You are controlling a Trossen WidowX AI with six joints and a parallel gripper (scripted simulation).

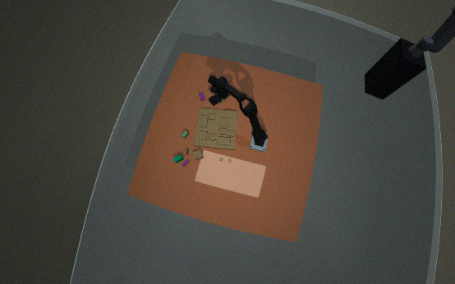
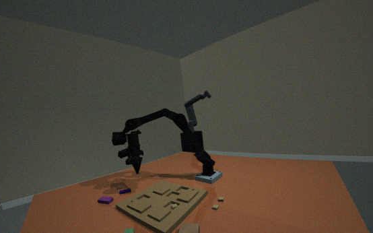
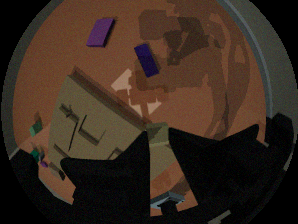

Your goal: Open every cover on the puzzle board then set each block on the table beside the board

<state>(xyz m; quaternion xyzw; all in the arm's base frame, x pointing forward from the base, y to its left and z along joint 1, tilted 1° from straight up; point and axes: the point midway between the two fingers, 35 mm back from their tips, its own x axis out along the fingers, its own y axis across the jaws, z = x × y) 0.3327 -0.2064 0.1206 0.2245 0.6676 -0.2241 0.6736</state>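
My gripper tip is now 20 cm to the right of the tan puzzle board and 9 cm above it. Also, from my gripper tip: dark purple block 7 cm ahead, 6 cm to the right, 10 cm below.
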